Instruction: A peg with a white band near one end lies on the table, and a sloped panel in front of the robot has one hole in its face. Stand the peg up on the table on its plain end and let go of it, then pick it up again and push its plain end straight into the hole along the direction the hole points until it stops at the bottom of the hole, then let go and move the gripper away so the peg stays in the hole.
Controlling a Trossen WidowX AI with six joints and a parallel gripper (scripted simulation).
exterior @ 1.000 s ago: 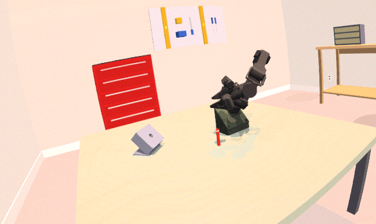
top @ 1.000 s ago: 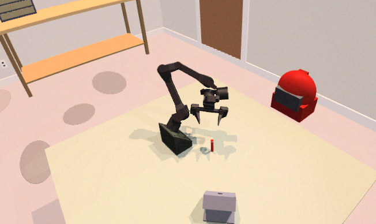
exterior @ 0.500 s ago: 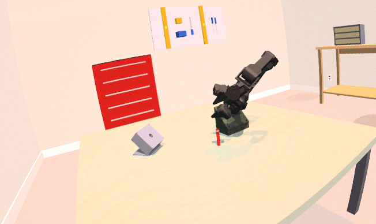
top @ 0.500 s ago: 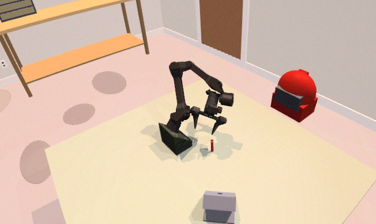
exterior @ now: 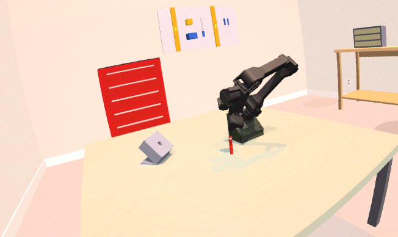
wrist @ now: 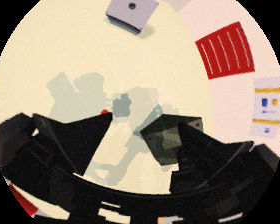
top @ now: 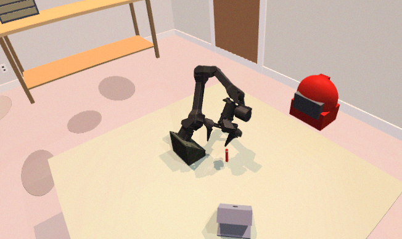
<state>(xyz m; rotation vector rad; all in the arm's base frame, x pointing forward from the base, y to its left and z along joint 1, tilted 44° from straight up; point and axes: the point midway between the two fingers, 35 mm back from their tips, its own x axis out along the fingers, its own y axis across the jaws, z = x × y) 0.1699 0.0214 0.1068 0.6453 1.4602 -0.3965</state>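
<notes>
My gripper tip is 30 mm short of the red peg, 40 mm to the right of it and 70 mm above it. The rest, counted from my gripper tip: grey sloped panel 290 mm ahead, 180 mm to the right, 60 mm below.
</notes>
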